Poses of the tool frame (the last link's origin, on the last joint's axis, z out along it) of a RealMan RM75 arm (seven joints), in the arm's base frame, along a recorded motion.
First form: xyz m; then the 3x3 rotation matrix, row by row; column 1 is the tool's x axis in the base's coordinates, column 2 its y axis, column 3 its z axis. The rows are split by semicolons.
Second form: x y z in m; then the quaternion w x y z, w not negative. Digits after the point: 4 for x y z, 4 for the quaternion.
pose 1, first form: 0.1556 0.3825 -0.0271; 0.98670 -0.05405 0.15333; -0.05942 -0.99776 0.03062; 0.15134 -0.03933 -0.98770
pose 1, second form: 0.1556 0.3825 -0.0271 0.0175 -0.9965 0.0285 -0.0764
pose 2, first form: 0.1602 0.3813 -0.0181; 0.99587 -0.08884 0.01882; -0.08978 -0.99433 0.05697; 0.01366 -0.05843 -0.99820
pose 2, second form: 0.1602 0.3813 -0.0181 0.0289 -0.9985 0.0447 -0.0081
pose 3, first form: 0.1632 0.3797 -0.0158; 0.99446 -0.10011 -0.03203; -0.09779 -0.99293 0.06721; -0.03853 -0.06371 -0.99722
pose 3, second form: 0.1632 0.3797 -0.0158 0.0328 -0.9981 0.0496 0.0177
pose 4, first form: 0.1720 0.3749 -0.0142; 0.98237 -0.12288 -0.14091; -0.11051 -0.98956 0.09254; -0.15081 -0.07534 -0.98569
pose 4, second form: 0.1720 0.3749 -0.0142 0.0422 -0.9947 0.0587 0.0733
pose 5, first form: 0.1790 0.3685 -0.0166; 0.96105 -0.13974 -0.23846; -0.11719 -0.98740 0.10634; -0.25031 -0.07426 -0.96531
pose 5, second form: 0.1790 0.3685 -0.0166 0.0456 -0.9892 0.0649 0.1235
